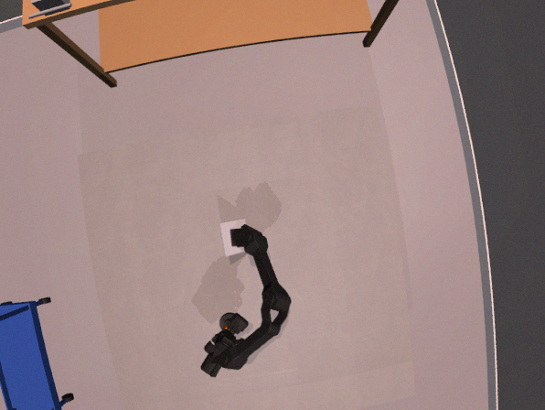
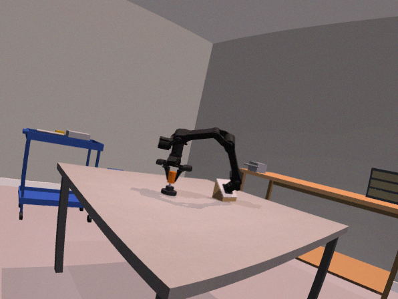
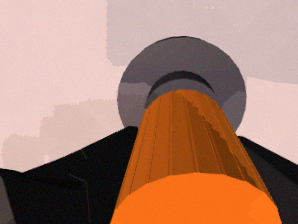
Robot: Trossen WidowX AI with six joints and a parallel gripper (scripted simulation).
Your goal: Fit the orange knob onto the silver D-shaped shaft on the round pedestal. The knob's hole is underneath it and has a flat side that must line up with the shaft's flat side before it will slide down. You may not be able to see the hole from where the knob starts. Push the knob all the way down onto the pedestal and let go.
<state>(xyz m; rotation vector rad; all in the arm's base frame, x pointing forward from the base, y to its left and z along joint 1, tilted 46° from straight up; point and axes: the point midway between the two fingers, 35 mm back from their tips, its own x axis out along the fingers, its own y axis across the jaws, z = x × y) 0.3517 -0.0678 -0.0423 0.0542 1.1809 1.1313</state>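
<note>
My gripper tip is 40 mm above the round dark pedestal. Round my gripper tip: orange knob: 30 mm above.
</note>
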